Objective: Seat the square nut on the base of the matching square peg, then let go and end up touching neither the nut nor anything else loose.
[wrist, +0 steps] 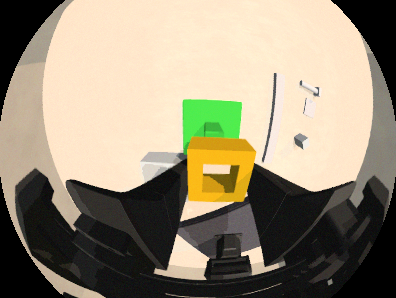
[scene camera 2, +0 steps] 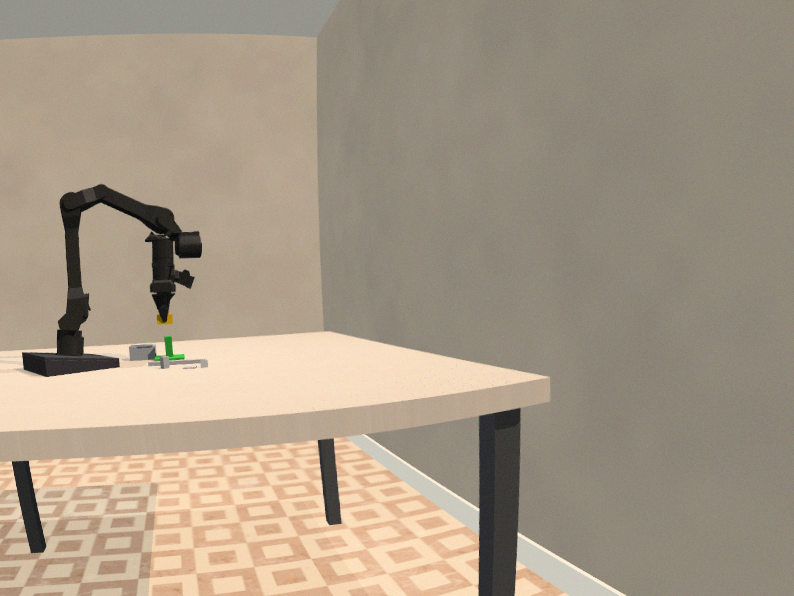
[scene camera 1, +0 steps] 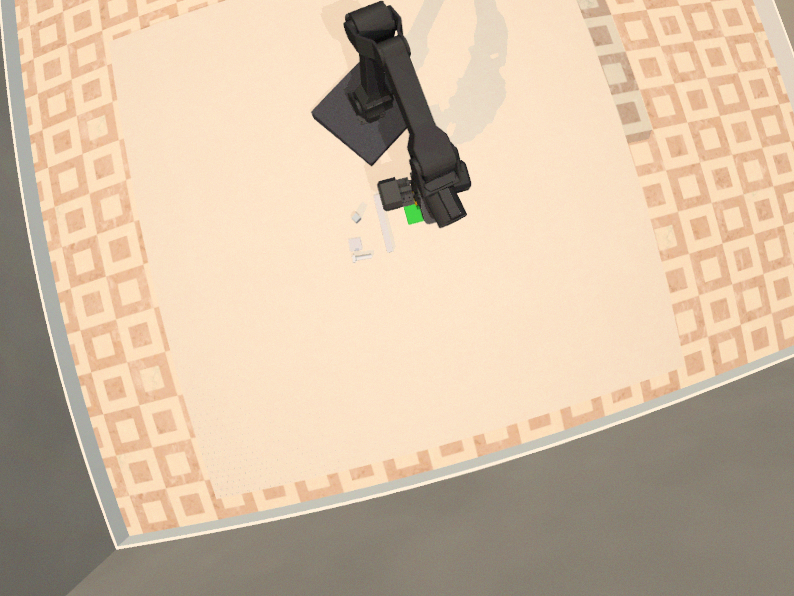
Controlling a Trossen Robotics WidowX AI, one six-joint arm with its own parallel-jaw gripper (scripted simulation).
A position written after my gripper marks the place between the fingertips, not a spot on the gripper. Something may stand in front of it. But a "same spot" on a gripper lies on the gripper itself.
Scene:
my gripper: wrist; scene camera 2 165, 321; scene camera 1
same spot on my gripper: (scene camera 1: 408, 198) = (wrist: 354, 232)

